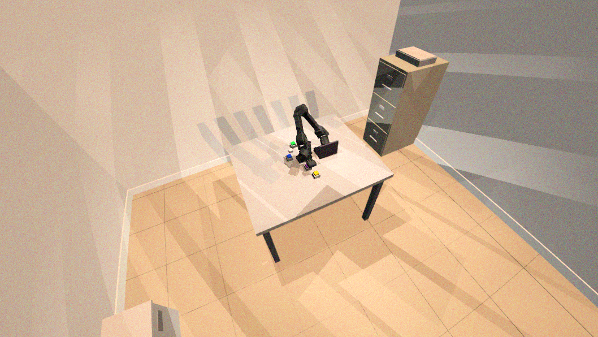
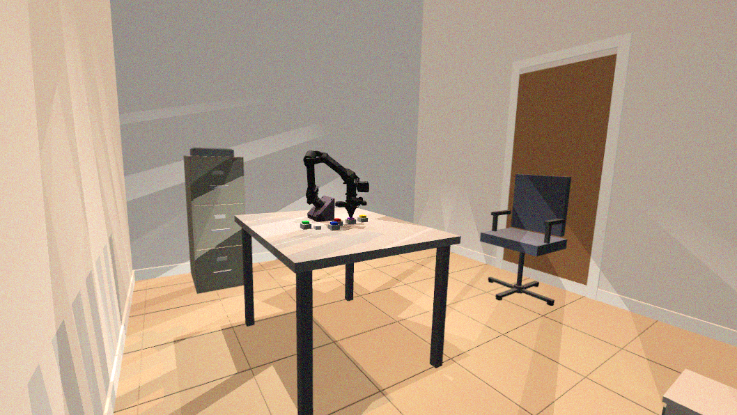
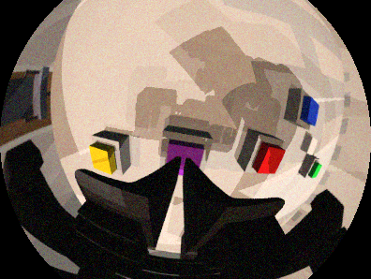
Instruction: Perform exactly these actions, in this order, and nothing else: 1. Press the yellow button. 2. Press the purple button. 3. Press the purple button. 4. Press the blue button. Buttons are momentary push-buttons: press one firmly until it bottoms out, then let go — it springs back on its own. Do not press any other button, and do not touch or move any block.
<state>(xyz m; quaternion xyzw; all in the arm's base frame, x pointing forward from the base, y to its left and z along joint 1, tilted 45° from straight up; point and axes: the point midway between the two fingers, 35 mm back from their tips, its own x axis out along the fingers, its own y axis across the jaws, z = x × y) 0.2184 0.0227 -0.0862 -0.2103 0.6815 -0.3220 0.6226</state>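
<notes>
The purple button lies 1 cm below my gripper tip. The rest, counted from my gripper tip: blue button 17 cm to the right, 7 cm ahead; red button 10 cm to the right; yellow button 10 cm to the left, 1 cm behind.
</notes>
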